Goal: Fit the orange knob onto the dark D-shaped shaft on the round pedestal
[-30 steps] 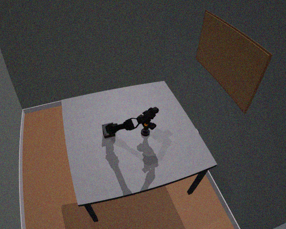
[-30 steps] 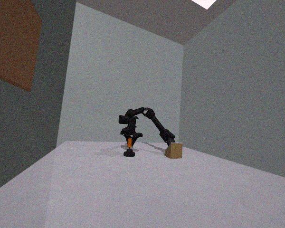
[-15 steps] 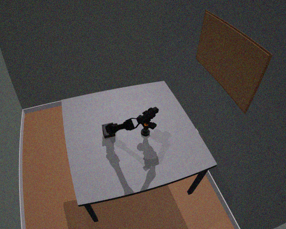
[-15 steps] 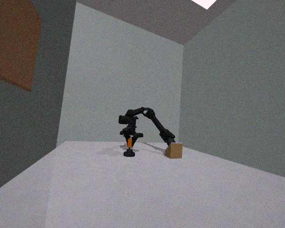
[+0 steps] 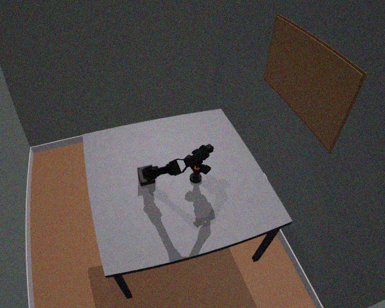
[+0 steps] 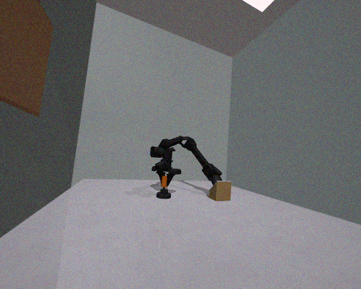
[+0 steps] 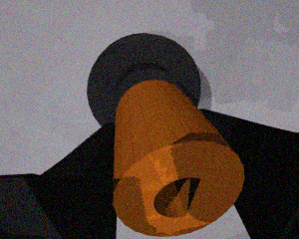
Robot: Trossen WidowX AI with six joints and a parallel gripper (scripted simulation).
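Now: the orange knob 2 cm above my gripper tip. Round my gripper tip: pedestal: 4 cm below.
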